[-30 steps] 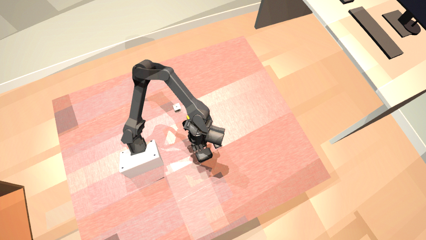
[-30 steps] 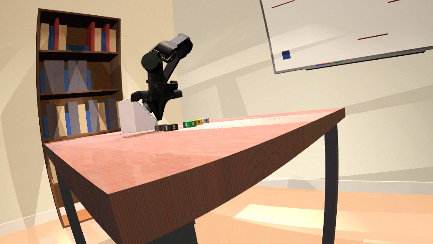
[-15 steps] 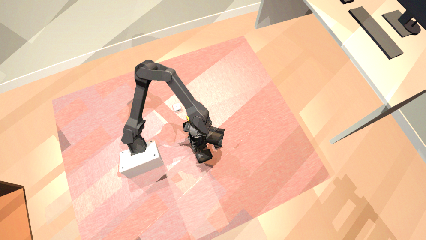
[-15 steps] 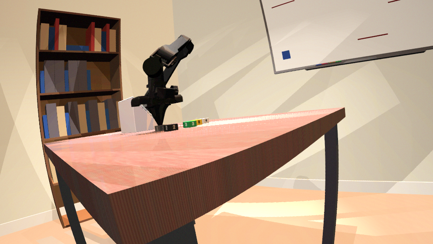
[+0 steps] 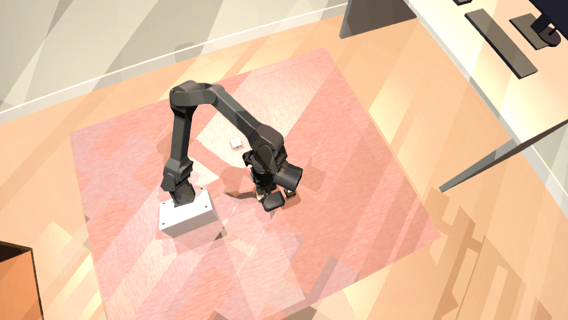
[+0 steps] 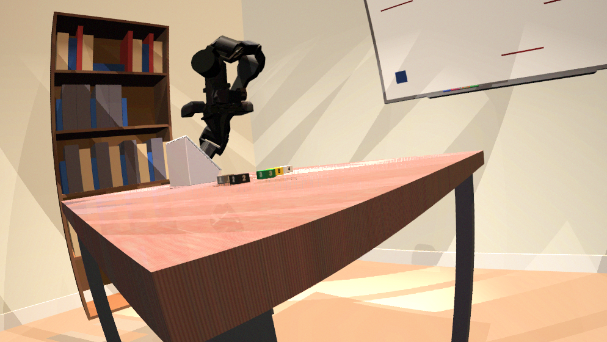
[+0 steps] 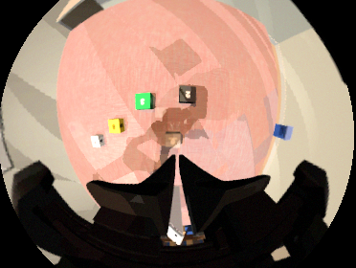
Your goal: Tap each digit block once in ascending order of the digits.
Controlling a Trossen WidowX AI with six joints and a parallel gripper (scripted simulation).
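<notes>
Right now my gripper tip is 140 mm to the right of the yellow block, 90 mm above it and 10 mm short of it. From my gripper tip the other things lie so: green block (90 mm below, 80 mm to the left, 70 mm ahead); black block (90 mm below, 90 mm ahead, 10 mm to the right); white block (220 mm to the left, 90 mm below, 40 mm behind).
</notes>
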